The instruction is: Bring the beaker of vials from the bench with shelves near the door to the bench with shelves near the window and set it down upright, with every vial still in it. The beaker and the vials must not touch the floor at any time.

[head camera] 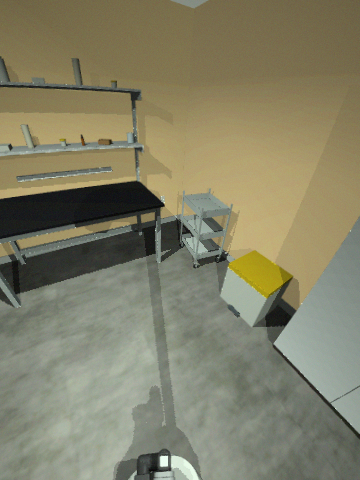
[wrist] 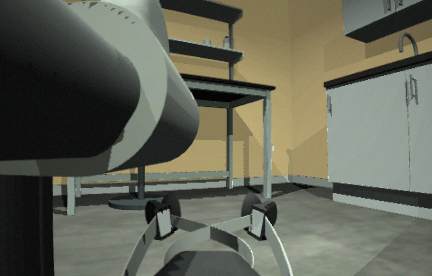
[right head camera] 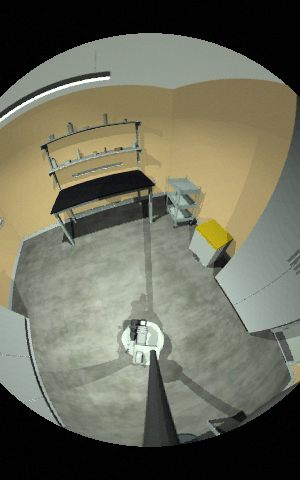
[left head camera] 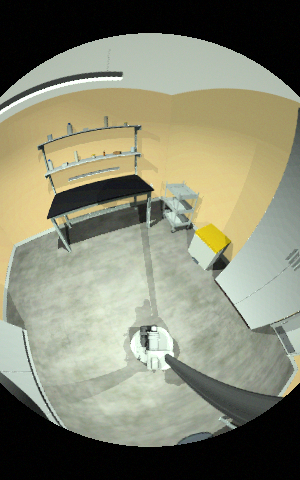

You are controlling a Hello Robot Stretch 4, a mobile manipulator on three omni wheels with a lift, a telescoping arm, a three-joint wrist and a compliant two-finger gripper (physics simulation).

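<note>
My gripper point(wrist: 211, 207) is open in the wrist view, its two fingertips wide apart with floor showing between them. A bench with a black top point(head camera: 90, 205) point(left head camera: 100, 195) point(right head camera: 102, 189) and two shelves stands against the wall at the left of the head views. Small bottles and jars stand on its shelves. A bench with shelves also shows in the wrist view, its front rail point(wrist: 230, 89) beyond the gripper and partly behind the robot's arm. I cannot tell which bench is near the door or the window. The beaker of vials cannot be made out in any view.
A three-tier cart point(head camera: 207, 202) point(left head camera: 181, 191) point(right head camera: 184, 185) stands right of the bench. A yellow-topped bin point(head camera: 260, 272) point(left head camera: 213, 237) point(right head camera: 214, 234) and a tall grey cabinet point(head camera: 325, 325) stand further right. The wrist view shows white base cabinets point(wrist: 367, 135) and a round stand base point(wrist: 125, 203).
</note>
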